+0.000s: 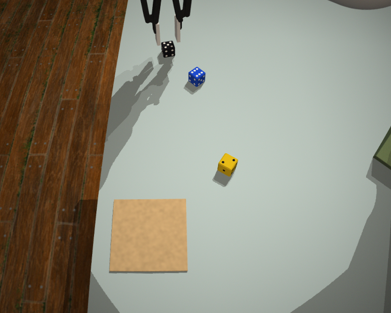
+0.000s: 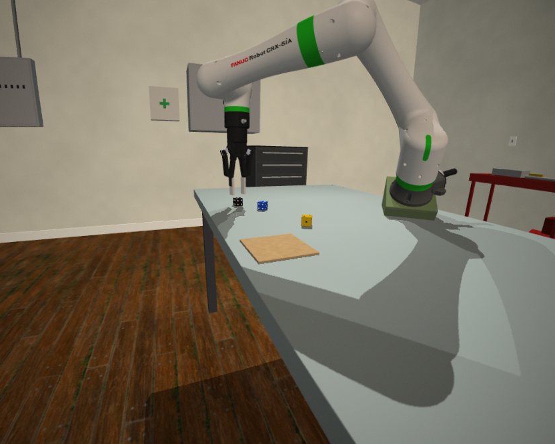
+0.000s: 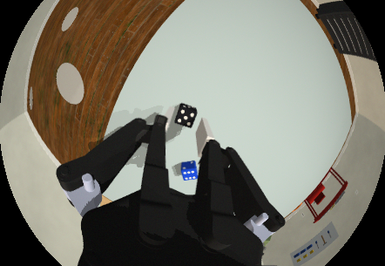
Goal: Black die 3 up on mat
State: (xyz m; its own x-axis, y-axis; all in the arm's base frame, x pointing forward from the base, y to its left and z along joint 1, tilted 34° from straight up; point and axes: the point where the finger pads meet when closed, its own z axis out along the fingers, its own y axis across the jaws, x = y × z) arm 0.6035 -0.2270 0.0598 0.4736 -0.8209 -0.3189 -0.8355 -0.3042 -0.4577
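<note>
Now: hand 6 cm above the black die. Also, from my hand: yellow die 21 cm behind, 29 cm to the left, 6 cm below; then blue die 9 cm behind, 7 cm to the left, 6 cm below; then tan mat 10 cm behind, 46 cm to the left, 7 cm below.
</note>
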